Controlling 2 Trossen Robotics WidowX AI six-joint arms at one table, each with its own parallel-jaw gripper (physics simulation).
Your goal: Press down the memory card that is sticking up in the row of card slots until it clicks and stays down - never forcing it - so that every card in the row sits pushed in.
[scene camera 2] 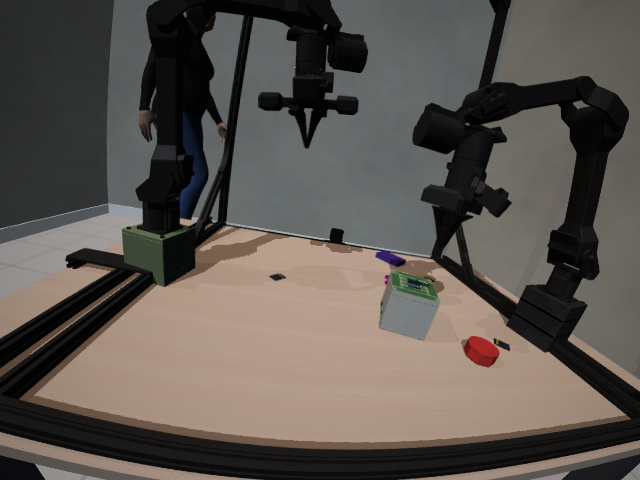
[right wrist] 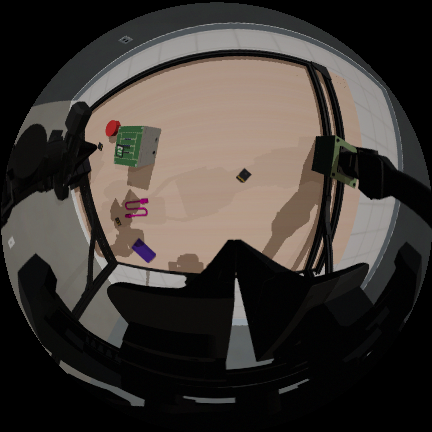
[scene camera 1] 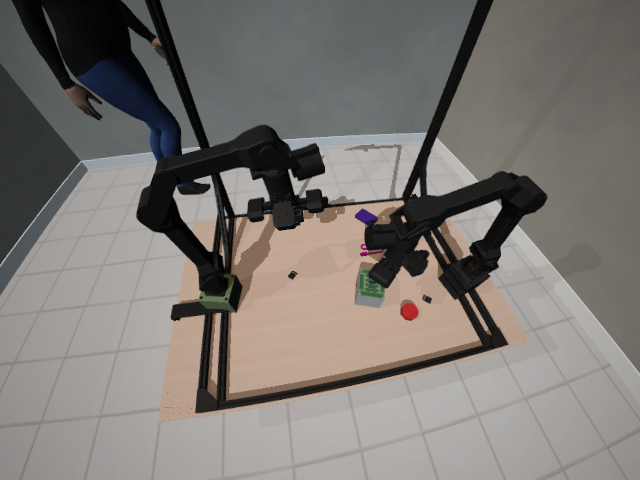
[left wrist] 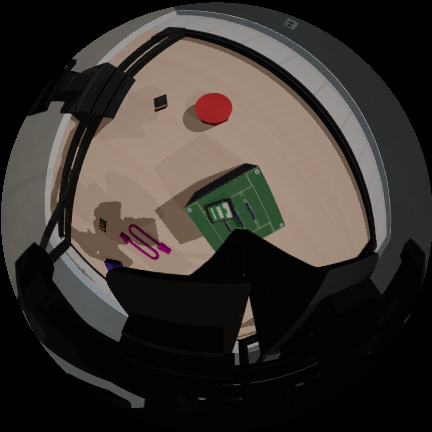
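Where they show: left gripper, fingertip midpoint: (scene camera 2: 440, 247) (right wrist: 95, 146) (left wrist: 239, 235); right gripper, fingertip midpoint: (scene camera 2: 306, 148) (right wrist: 233, 245); left arm's base, origin of the base link: (scene camera 2: 557, 294) (scene camera 1: 471, 269) (left wrist: 78, 87); right arm's base, origin of the base link: (scene camera 2: 160, 228) (right wrist: 347, 162) (scene camera 1: 217, 286).
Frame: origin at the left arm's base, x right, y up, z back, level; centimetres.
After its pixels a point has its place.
Observation:
A grey block (scene camera 1: 369, 299) @[x 6.6, y -5.1, z -37.7 cm] (scene camera 2: 408, 315) @[x 6.6, y -6.9, z -37.5 cm] (right wrist: 151, 145) @[x 13.1, y -8.2, z -38.4 cm] with a green top board (left wrist: 270, 200) @[x 7.0, y -2.8, z -37.2 cm] holds the row of card slots. Dark blue card edges (left wrist: 250, 211) @[x 9.4, y -2.7, z -35.7 cm] show in the slots, beside a dark-framed part with a white and green face. Which card stands higher is too small to tell. My left gripper (scene camera 2: 438, 255) @[x 9.2, y 5.5, z -32.8 cm] (left wrist: 239, 235) @[x 9.2, y 5.5, z -32.8 cm] (right wrist: 95, 146) @[x 9.2, y 5.5, z -32.8 cm] is shut and empty, tilted, above the table beside the block; in its wrist view the fingertips cover the near part of the board. My right gripper (scene camera 2: 307, 146) @[x 27.9, y 18.1, z -55.9 cm] (right wrist: 233, 245) @[x 27.9, y 18.1, z -55.9 cm] is shut and empty, high above the table, left of the block in scene camera 2.
A red disc (scene camera 1: 409, 311) @[x -1.7, y -8.9, z -25.4 cm] (scene camera 2: 481, 351) @[x -2.7, y -8.9, z -27.0 cm] (left wrist: 213, 108) @[x -1.4, y -8.9, z -25.2 cm] lies near the block, with a loose card (scene camera 1: 426, 298) @[x 0.1, y -11.3, z -15.0 cm] (scene camera 2: 501, 344) @[x -0.3, y -11.3, z -15.3 cm] (left wrist: 160, 103) @[x 0.0, y -11.3, z -15.2 cm] beside it. Another loose card (scene camera 1: 292, 274) @[x 28.7, y -11.3, z -57.5 cm] (right wrist: 243, 175) @[x 28.6, y -11.3, z -57.6 cm] lies farther left in scene camera 1. A magenta cable (left wrist: 164, 248) @[x 26.3, y -10.8, z -27.3 cm] and purple box (scene camera 1: 366, 216) @[x 43.7, y -9.7, z -16.1 cm] (right wrist: 144, 250) @[x 43.3, y -9.7, z -17.7 cm] lie behind the block.

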